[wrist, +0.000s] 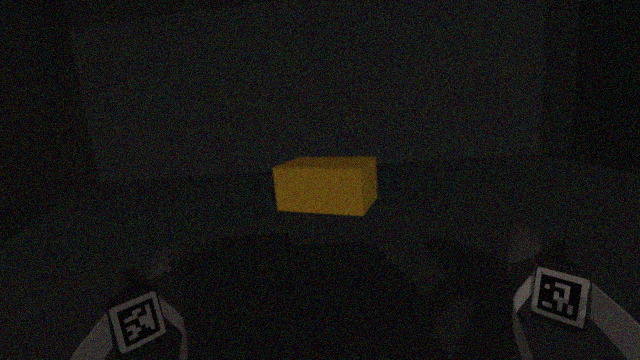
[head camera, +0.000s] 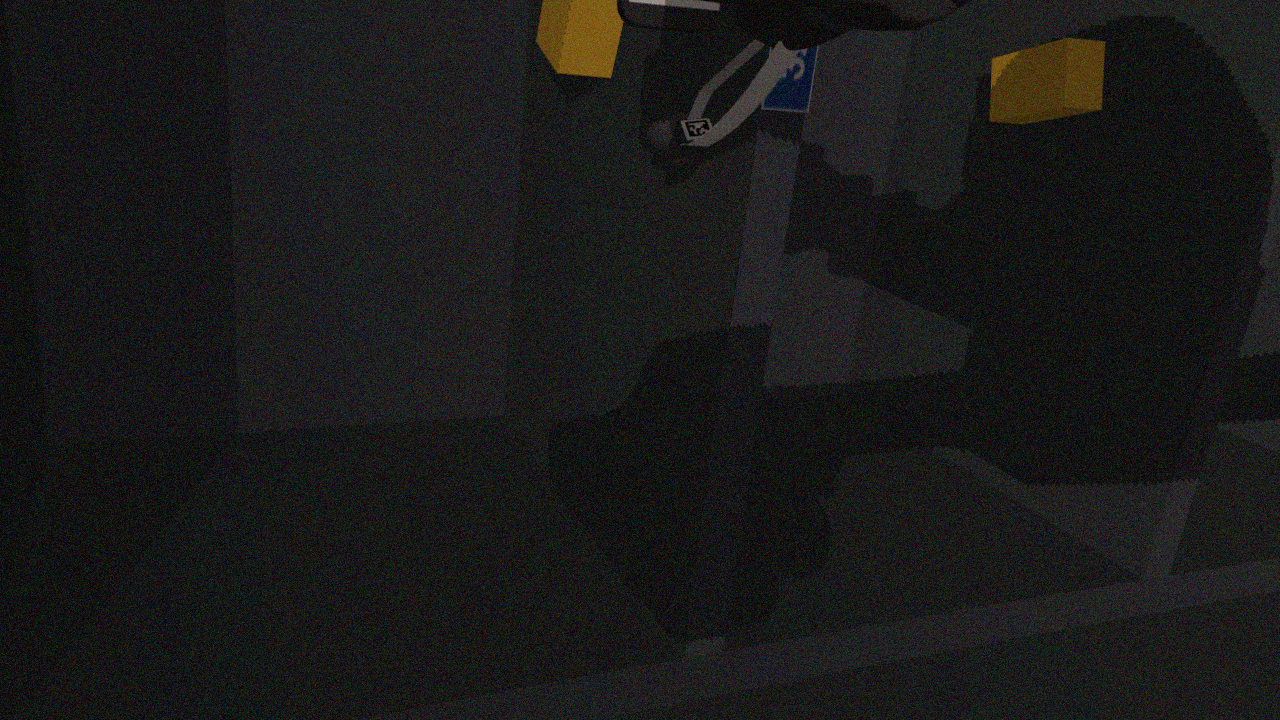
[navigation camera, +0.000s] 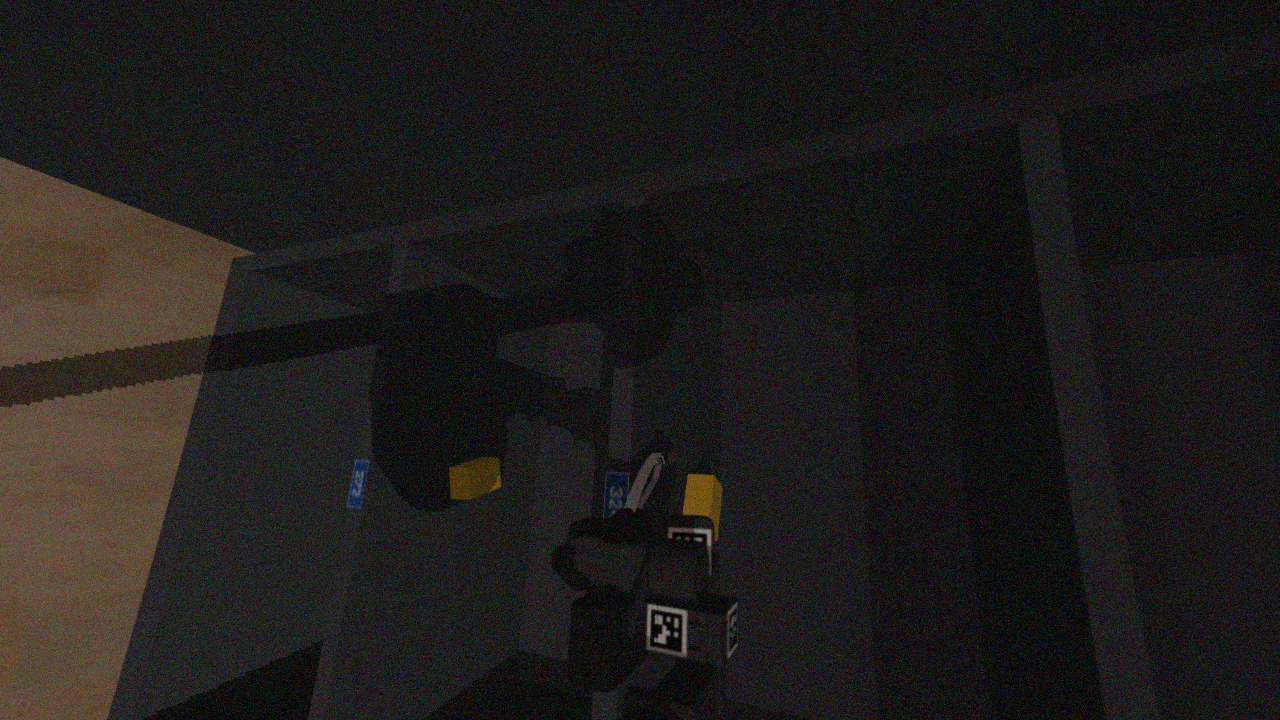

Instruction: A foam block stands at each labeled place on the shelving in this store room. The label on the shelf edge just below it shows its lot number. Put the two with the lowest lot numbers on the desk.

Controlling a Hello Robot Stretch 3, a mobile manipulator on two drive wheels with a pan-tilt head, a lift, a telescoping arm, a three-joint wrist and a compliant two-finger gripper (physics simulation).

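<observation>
A yellow foam block stands on the dark shelving near my gripper; a second yellow block stands in another bay. A yellow block also shows ahead of the fingers, near the middle of the wrist view. My gripper is open and empty, its fingers wide apart, with the block beyond the fingertips. A blue label is partly hidden by a finger; "32" and a covered digit show. Another blue label seems to read 272. The desk cannot be made out.
Dark shelf uprights and a long rail frame the bays. A tan wood-grained surface lies at the left of the navigation view. Dark shadows fall across the shelving and the light is very dim.
</observation>
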